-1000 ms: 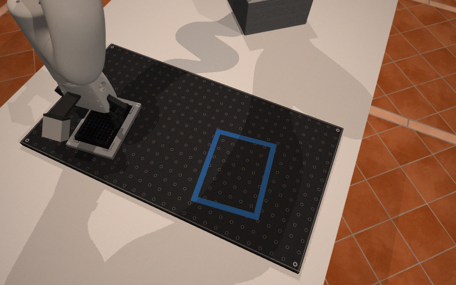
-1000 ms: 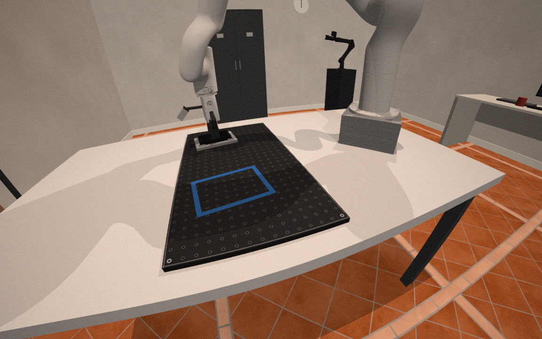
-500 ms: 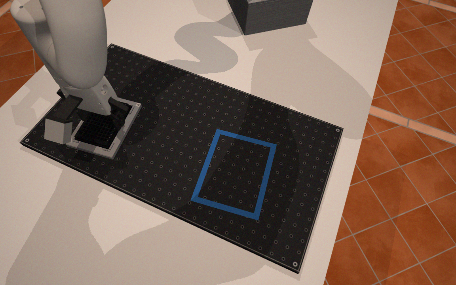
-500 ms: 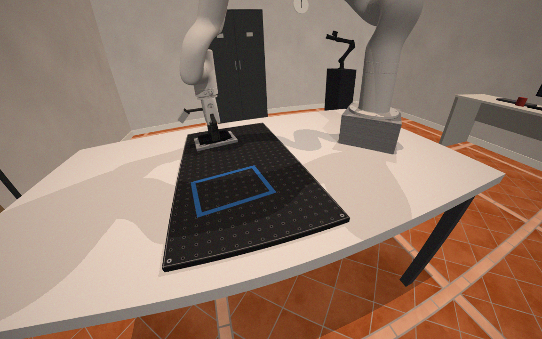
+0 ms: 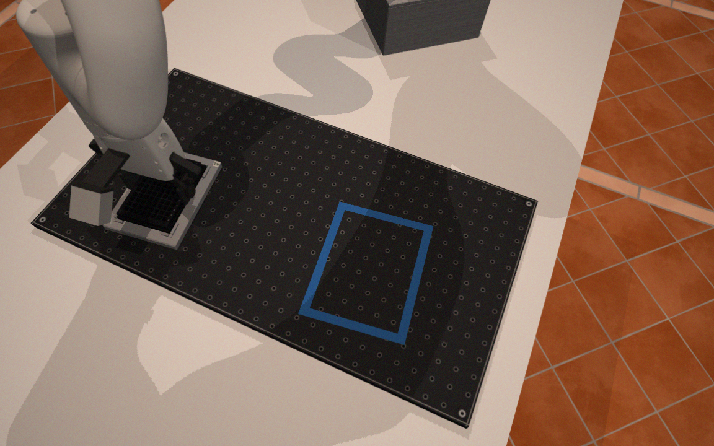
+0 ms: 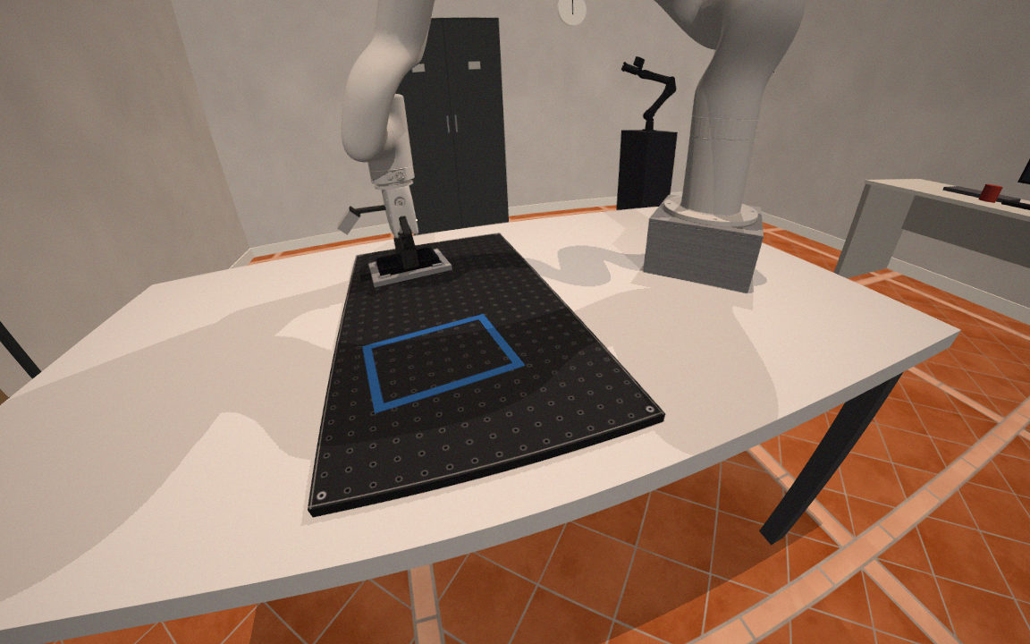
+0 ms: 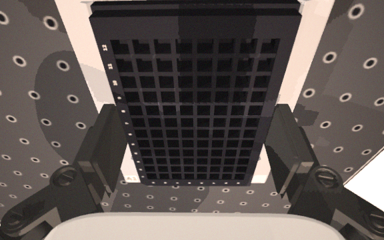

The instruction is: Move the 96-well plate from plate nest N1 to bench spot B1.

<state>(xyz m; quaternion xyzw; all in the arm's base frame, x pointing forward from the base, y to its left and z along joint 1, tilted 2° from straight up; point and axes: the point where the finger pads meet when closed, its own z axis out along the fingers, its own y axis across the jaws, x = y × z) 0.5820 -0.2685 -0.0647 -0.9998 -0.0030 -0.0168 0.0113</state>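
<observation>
Now: the black 96-well plate 1 cm below my hand. Also, from my hand: grey plate nest N1: 2 cm below.
</observation>
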